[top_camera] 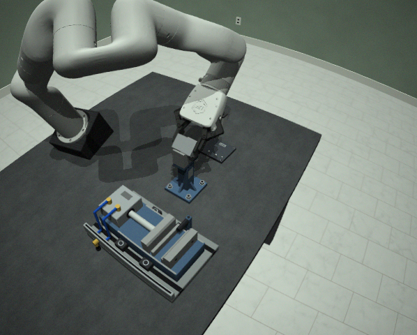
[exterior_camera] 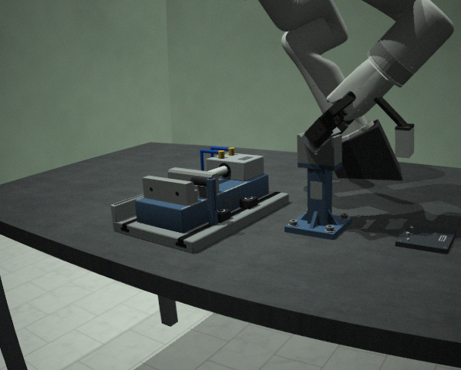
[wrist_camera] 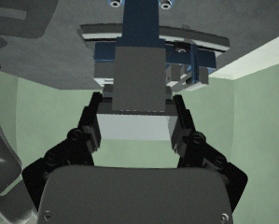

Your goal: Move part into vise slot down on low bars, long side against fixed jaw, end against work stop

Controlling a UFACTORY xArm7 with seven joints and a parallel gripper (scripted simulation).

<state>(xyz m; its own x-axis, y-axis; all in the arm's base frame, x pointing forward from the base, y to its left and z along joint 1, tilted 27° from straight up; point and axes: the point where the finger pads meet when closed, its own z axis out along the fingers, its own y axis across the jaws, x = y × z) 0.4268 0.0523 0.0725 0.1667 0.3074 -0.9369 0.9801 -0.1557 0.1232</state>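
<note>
The part lies 10 mm below my hand. Round my hand: work stop: 80 mm ahead, 190 mm to the right, 80 mm below; then cylinder rod: 20 mm behind, 220 mm to the right, 90 mm below; then blue stand: 10 mm to the right, 110 mm below.
</note>
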